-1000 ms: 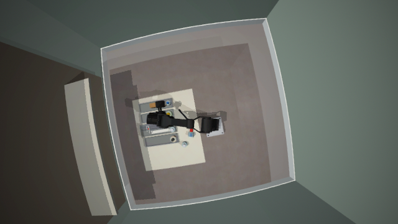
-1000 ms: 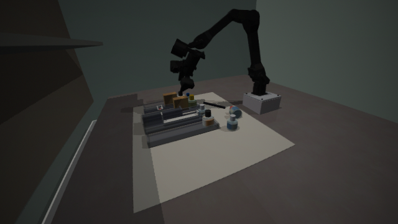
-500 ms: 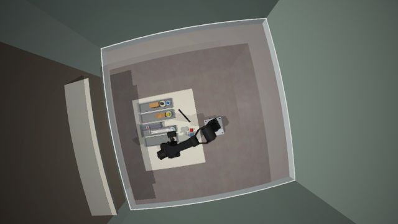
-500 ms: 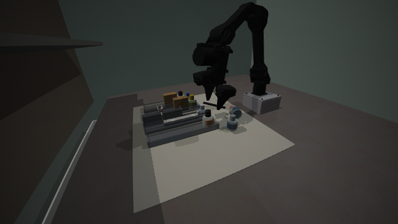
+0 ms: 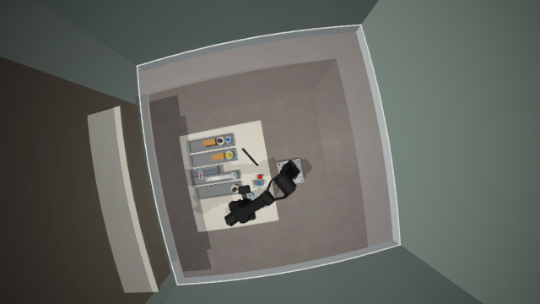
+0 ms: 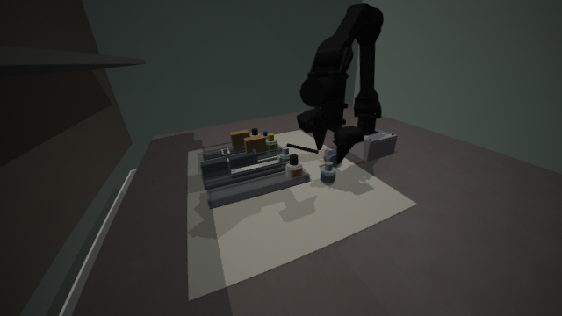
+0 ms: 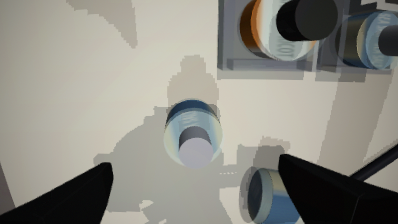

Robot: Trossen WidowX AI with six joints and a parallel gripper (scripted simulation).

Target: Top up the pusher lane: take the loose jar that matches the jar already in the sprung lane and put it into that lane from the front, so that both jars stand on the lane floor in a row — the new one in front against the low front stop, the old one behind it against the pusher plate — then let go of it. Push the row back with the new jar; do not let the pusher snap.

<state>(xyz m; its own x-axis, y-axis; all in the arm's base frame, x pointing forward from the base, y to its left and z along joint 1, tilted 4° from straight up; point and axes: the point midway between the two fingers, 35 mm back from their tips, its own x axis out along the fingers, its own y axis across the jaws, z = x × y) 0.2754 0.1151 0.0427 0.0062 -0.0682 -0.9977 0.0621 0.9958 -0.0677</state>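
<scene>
Right now my gripper tip is 23 cm to the left of the black rod, 8 cm above it and 6 cm past it. From my gripper tip the other things lie so: white pusher plate 19 cm to the right, 17 cm ahead, 4 cm below.
</scene>
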